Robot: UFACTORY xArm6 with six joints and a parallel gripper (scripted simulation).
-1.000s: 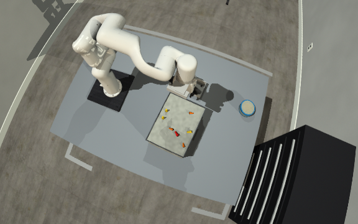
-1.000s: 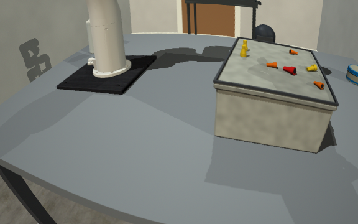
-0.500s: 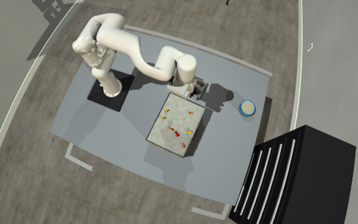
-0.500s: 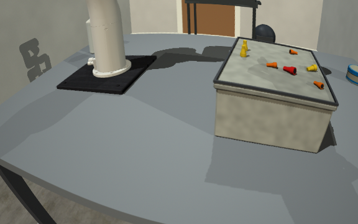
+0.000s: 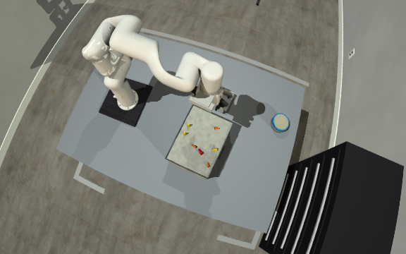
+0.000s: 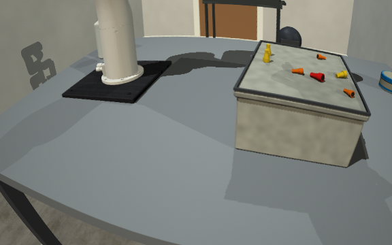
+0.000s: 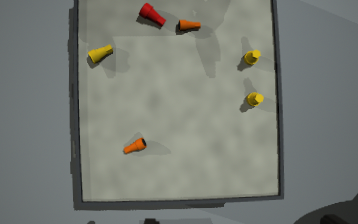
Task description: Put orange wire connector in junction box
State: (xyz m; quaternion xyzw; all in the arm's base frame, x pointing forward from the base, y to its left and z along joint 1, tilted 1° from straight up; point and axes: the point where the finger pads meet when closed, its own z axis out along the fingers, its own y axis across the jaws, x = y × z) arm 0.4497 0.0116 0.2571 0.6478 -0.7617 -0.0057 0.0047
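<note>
The tool case lies 19 cm below my hand, 13 cm to the right of it and 2 cm ahead of it. The rest, counted from my hand: red connector 18 cm to the right, 16 cm below, 3 cm ahead.
</note>
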